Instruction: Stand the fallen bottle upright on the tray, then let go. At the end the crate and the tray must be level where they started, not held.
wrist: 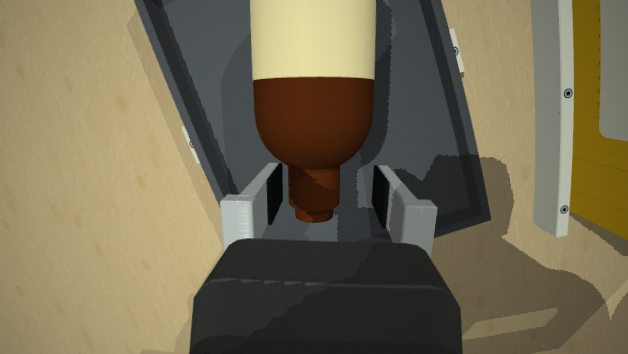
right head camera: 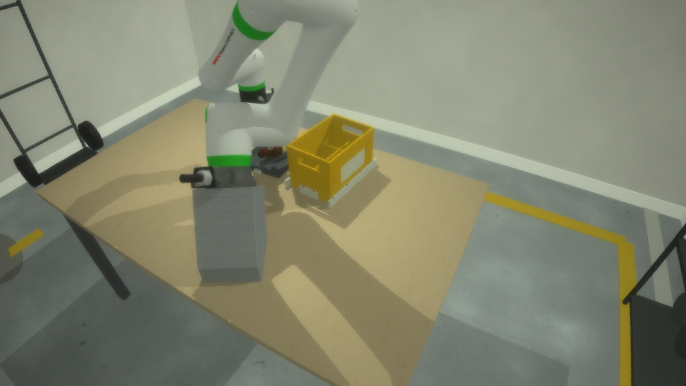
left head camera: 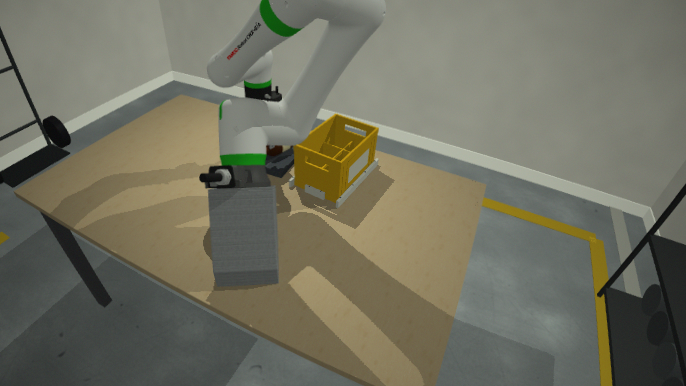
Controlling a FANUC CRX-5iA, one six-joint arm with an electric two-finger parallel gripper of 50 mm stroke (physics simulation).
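Frame: origin at the arm's base, x ahead, y down, z left, level; metres.
Where they show: gripper, between the fingertips: [wrist: 327,183]; arm's base, origin of its link: [right head camera: 230,187] [left head camera: 244,187].
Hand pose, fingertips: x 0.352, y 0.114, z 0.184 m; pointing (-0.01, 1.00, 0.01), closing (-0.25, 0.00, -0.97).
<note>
Things, the pixels of their top centre, and the offset from my fingertips. Level surfaces: height alone.
- brown bottle, centre of its top: [wrist: 309,99] [left head camera: 274,138] [right head camera: 273,139] dx +0.046, dy -0.006, dz -0.002 m
- dark grey tray, centre of its top: [wrist: 317,97] [left head camera: 275,149] [right head camera: 275,150] dx +0.047, dy +0.047, dz -0.003 m
- yellow crate, centre of its top: [left head camera: 338,135] [right head camera: 331,135] dx +0.053, dy -0.103, dz -0.274 m
- wooden table, height of its surface: dy +0.072 m
The brown bottle [left head camera: 274,150] [right head camera: 270,151] [wrist: 314,115] with a cream label lies on its side in the dark grey tray [left head camera: 281,166] [right head camera: 272,168] [wrist: 415,90]. Its neck points towards the bottom of the wrist view. My gripper [wrist: 327,183] is open, with one finger on each side of the neck and a gap on both sides. Its fingers are hidden behind the arm in both head views. The yellow crate [left head camera: 315,175] [right head camera: 310,172] [wrist: 600,175] stands upright and level just right of the tray. The tray looks flat on the table.
Pale rails [left head camera: 357,182] [right head camera: 352,182] [wrist: 547,150] run along the crate's base. A grey block [left head camera: 244,230] [right head camera: 229,230] stands near the table's front edge, beneath the arm's base. Small white brackets [wrist: 457,52] sit beside the tray. The wooden table [left head camera: 425,225] [right head camera: 415,225] carries everything.
</note>
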